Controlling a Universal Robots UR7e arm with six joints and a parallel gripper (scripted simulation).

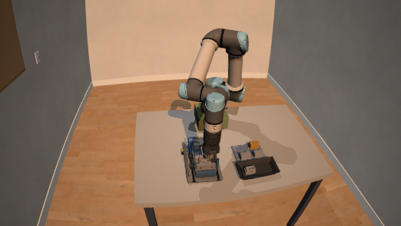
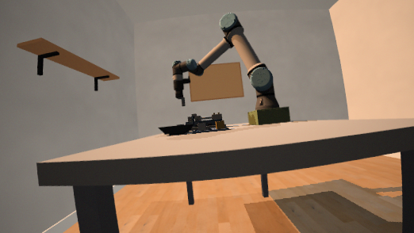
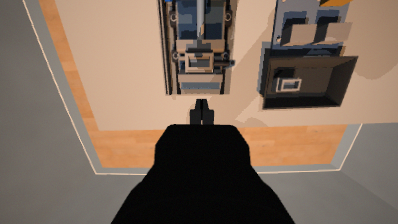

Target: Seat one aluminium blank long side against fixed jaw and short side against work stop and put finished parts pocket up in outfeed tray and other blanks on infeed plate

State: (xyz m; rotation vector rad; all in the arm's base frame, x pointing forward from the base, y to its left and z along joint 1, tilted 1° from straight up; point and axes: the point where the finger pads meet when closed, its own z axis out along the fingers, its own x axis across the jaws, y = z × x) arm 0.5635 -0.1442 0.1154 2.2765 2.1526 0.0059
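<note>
The vise lies 16 cm below my hand and 14 cm behind it. Also, from my hand: brass blank (35 cm to the left, 23 cm behind, 17 cm below).
</note>
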